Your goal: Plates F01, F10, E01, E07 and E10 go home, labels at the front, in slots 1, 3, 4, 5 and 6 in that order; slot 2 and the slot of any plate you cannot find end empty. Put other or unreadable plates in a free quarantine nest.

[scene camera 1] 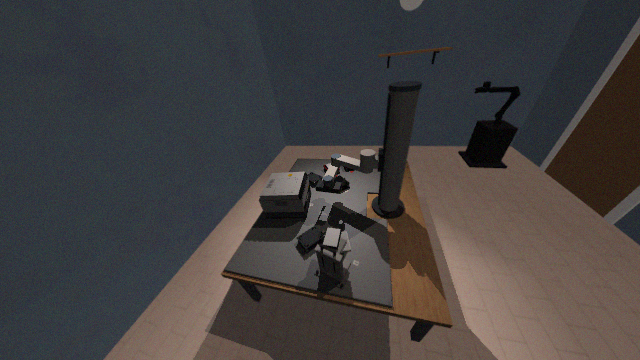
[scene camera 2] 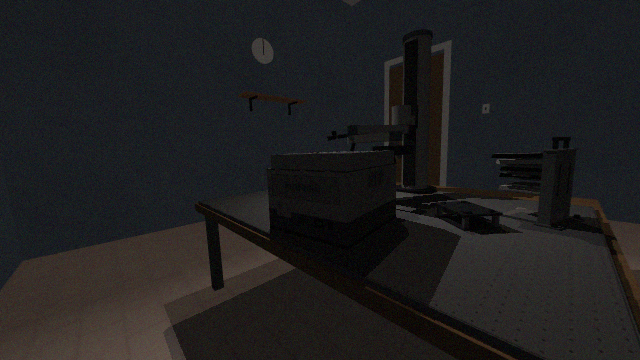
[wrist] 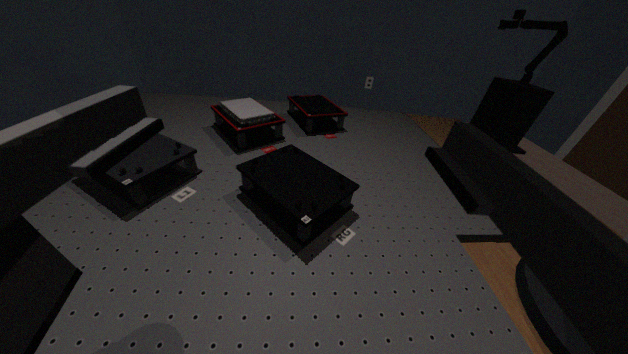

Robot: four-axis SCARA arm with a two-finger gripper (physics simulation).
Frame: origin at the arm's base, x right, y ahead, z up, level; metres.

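Seen in the pictures: gripper, fingertip midpoint: (wrist: 298, 121); arm's base, origin of the base link: (scene camera 1: 387, 206) (scene camera 2: 414, 190).
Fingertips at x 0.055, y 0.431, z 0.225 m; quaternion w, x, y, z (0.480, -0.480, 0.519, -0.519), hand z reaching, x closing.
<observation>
Offsets run from my fingertips to a thing's top centre.
My gripper (wrist: 298, 121) (scene camera 1: 332, 186) is open and empty, its fingers at the left and right of the wrist view, above the table. In the wrist view a pale plate @(dx +0.412, dy +0.118, dz -0.148 m) (wrist: 247, 109) lies on a red-rimmed nest @(dx +0.412, dy +0.118, dz -0.156 m) (wrist: 260, 124). A second red-rimmed nest @(dx +0.516, dy -0.059, dz -0.156 m) (wrist: 327, 115) behind it bears no visible plate. The slotted rack (scene camera 1: 330, 267) (scene camera 2: 556, 187) stands at the other end of the table. Several thin layers stick out of it, and a pale plate @(dx -0.575, dy -0.086, dz +0.012 m) (scene camera 1: 332, 237) shows at its top in scene camera 1. Plate labels and slot numbers cannot be read.
Black nests marked L1 @(dx +0.219, dy +0.271, dz -0.152 m) (wrist: 155, 155) and RG @(dx +0.170, dy -0.007, dz -0.152 m) (wrist: 300, 182) show no plate. Another dark nest @(dx -0.473, dy +0.093, dz -0.156 m) (scene camera 1: 311, 239) (scene camera 2: 467, 209) stands beside the rack. A boxy instrument @(dx -0.150, dy +0.386, dz +0.035 m) (scene camera 1: 284, 192) (scene camera 2: 332, 192) stands at the table edge. The arm's column (scene camera 1: 400, 145) (scene camera 2: 417, 110) rises on the opposite side.
</observation>
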